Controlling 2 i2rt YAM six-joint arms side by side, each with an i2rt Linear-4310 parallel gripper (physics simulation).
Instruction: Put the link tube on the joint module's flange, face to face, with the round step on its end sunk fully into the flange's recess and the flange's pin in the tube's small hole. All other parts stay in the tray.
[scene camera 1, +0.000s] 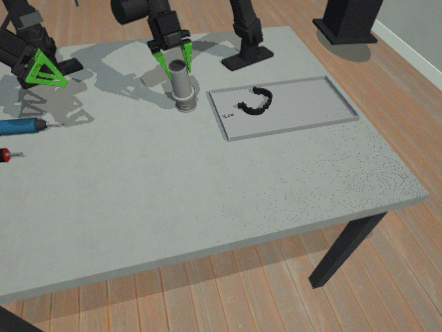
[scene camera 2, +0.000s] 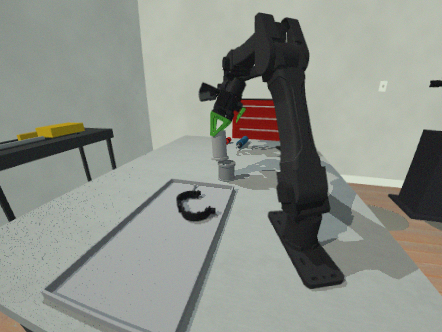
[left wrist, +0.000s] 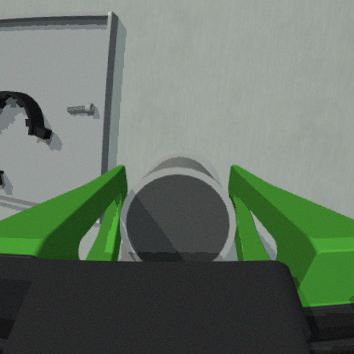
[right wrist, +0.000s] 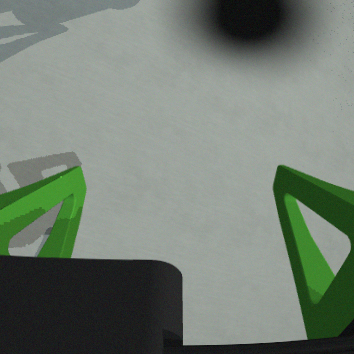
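Seen in the pictures: left gripper, between the fingertips: (scene camera 1: 180, 75) (scene camera 2: 213, 136) (left wrist: 177, 175); right gripper, between the fingertips: (scene camera 1: 63, 80) (right wrist: 178, 176); left arm's base, origin of its link: (scene camera 1: 247, 59) (scene camera 2: 298, 242).
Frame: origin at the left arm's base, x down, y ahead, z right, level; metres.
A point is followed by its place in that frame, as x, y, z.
The grey link tube (scene camera 1: 182, 82) {-0.128, 0.159, 0.365} (scene camera 2: 219, 147) {-0.115, 0.135, 0.331} (left wrist: 177, 217) {-0.166, 0.140, 0.367} is almost upright. My left gripper (scene camera 1: 180, 75) {-0.147, 0.154, 0.367} (scene camera 2: 225, 129) (left wrist: 177, 175) {-0.147, 0.154, 0.367} is shut on it near its upper end. The short round joint module (scene camera 1: 187, 105) {-0.025, 0.137, 0.340} (scene camera 2: 226, 171) {-0.037, 0.113, 0.302} stands on the table. In scene camera 2 the tube's lower end shows above and slightly left of the module, apart from it; in scene camera 1 the two overlap. The recess, pin, step and small hole cannot be made out. My right gripper (scene camera 1: 64, 84) {-0.178, 0.069, 0.630} (right wrist: 178, 176) {-0.178, 0.069, 0.630} is open and empty, away from both parts.
A shallow grey tray (scene camera 1: 295, 129) {-0.006, 0.373, 0.120} (scene camera 2: 206, 260) {-0.002, 0.191, -0.027} (left wrist: 110, 75) {-0.007, 0.246, 0.291} lies beside the module, holding a black C-shaped clamp (scene camera 1: 270, 100) {-0.024, 0.248, 0.111} (scene camera 2: 181, 205) {-0.027, 0.248, 0.121} (left wrist: 33, 112) {-0.018, 0.232, 0.197} and a small screw (scene camera 1: 227, 115) {-0.010, 0.222, 0.255} (scene camera 2: 195, 187) {-0.010, 0.222, 0.245} (left wrist: 81, 109) {-0.010, 0.221, 0.251}. A blue tool (scene camera 1: 22, 126) {-0.033, -0.014, 0.762} and a red tool (scene camera 1: 5, 154) {-0.023, 0.055, 0.823} lie at the left in scene camera 1.
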